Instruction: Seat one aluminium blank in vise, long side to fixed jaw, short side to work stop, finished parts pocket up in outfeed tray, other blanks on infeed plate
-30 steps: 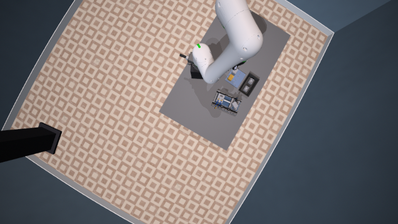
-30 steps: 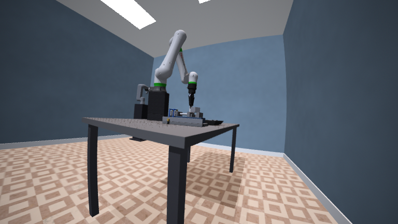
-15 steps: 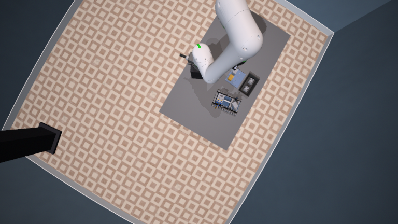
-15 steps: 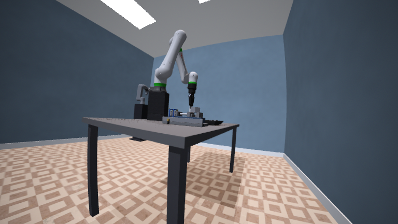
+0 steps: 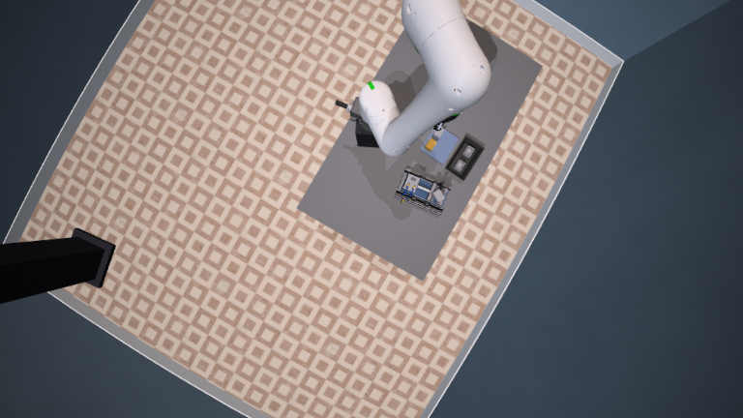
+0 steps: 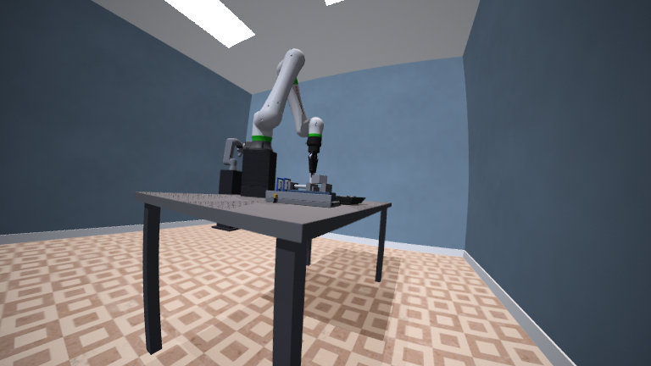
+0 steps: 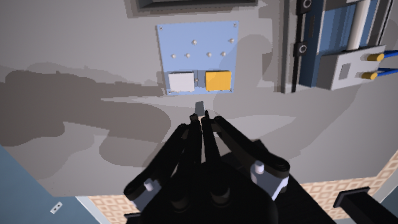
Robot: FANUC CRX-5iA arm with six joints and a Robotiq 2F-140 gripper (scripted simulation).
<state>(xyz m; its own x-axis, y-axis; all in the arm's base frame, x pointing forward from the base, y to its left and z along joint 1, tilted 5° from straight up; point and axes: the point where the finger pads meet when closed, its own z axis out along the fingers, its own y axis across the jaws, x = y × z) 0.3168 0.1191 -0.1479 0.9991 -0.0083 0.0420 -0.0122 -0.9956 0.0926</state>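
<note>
My gripper is now 120 mm above the brass blank, 50 mm to the left of it and 30 mm short of it.
</note>
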